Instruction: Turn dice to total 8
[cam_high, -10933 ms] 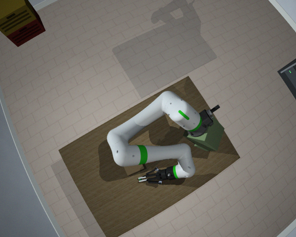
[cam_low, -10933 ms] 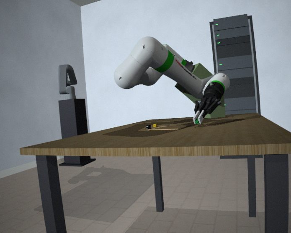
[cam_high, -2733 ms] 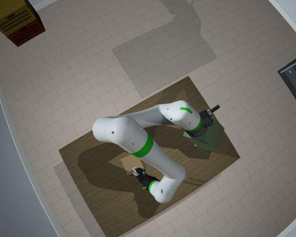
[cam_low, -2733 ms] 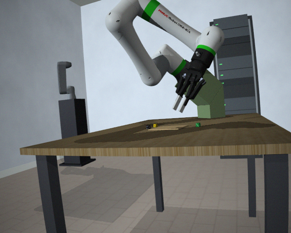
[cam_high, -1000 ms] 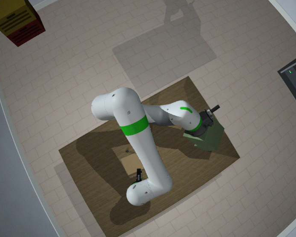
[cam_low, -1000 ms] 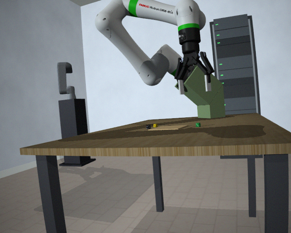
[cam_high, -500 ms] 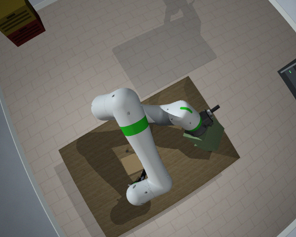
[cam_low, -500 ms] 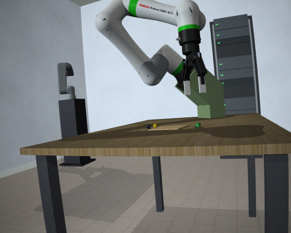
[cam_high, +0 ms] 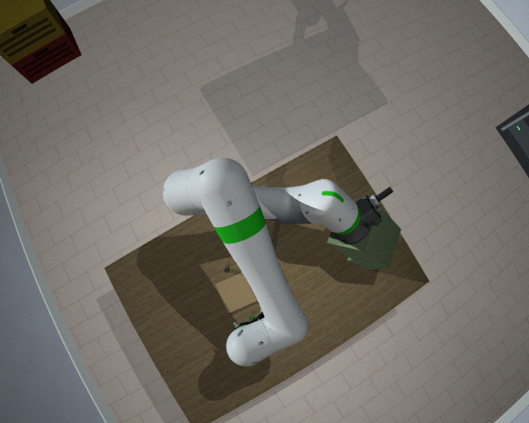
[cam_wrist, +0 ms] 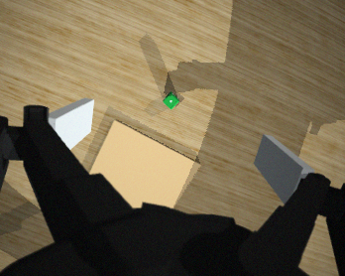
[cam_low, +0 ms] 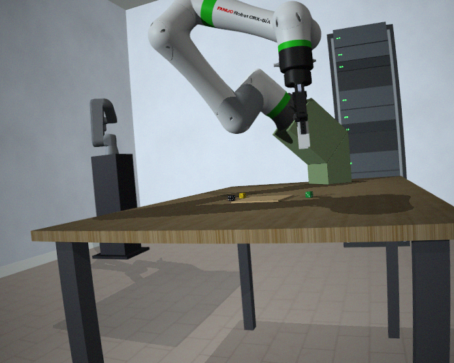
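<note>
The green die is 14 cm below my hand and 1 cm behind it. Also, from my hand: tan mat 14 cm below, 13 cm to the right, 2 cm behind; then yellow die 22 cm to the right, 14 cm below, 10 cm behind; then black die 23 cm to the right, 14 cm below, 4 cm behind.
</note>
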